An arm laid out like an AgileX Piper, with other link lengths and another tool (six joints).
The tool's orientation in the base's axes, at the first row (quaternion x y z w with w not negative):
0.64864 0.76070 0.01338 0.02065
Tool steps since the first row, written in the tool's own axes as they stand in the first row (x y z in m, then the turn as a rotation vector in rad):
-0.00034 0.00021 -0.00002 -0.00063 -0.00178 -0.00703
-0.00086 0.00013 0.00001 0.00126 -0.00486 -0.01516
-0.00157 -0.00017 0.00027 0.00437 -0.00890 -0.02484
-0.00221 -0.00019 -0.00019 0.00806 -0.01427 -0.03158
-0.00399 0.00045 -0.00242 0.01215 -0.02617 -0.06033
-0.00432 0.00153 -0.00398 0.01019 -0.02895 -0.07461
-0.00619 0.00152 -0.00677 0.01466 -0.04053 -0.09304
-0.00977 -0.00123 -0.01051 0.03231 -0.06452 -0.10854
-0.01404 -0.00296 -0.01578 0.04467 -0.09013 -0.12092
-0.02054 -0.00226 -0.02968 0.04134 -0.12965 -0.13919
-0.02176 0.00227 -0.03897 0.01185 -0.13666 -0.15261
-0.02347 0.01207 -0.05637 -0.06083 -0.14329 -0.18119
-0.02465 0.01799 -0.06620 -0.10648 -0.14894 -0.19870
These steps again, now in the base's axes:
0.00026 -0.00030 0.00003 -0.00200 -0.00086 0.00695
0.00026 -0.00083 0.00001 -0.00573 0.00057 0.01489
0.00009 -0.00158 -0.00026 -0.01068 0.00307 0.02433
0.00015 -0.00221 0.00021 -0.01689 0.00590 0.03076
0.00095 -0.00385 0.00249 -0.03067 0.00825 0.05885
0.00200 -0.00400 0.00411 -0.03380 0.00596 0.07301
0.00215 -0.00583 0.00692 -0.04682 0.00866 0.09081
-0.00019 -0.00977 0.01058 -0.07402 0.02240 0.10491
-0.00148 -0.01423 0.01582 -0.10184 0.03063 0.11590
-0.00044 -0.02045 0.02983 -0.14118 0.02121 0.13233
0.00377 -0.02088 0.03934 -0.14410 -0.00893 0.14582
0.01286 -0.02090 0.05720 -0.14057 -0.08156 0.17507
0.01840 -0.02107 0.06731 -0.13980 -0.12742 0.19293

